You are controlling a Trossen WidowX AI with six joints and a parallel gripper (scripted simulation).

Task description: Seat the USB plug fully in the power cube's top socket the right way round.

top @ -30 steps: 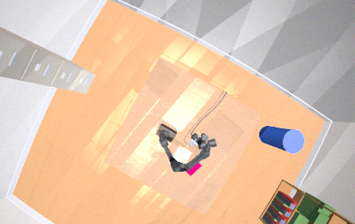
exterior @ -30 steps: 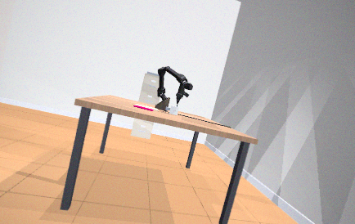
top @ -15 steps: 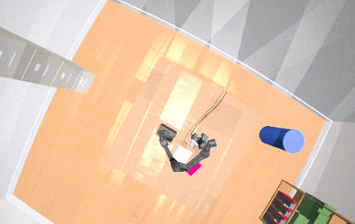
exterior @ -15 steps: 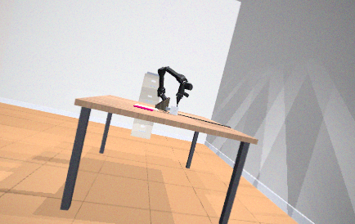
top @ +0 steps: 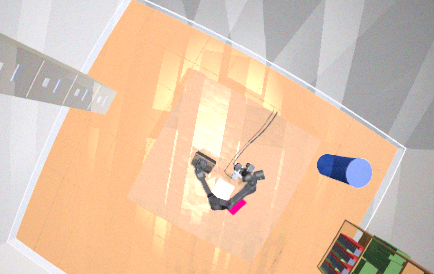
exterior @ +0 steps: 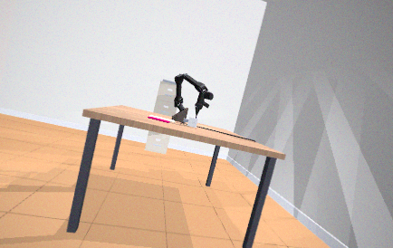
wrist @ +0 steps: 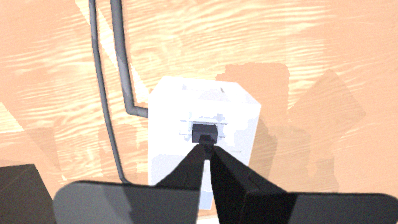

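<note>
Right now my gripper tip is 20 mm above the USB plug. The rest, counted from my gripper tip: flat pink object 140 mm ahead, 310 mm to the right, 100 mm below.
</note>
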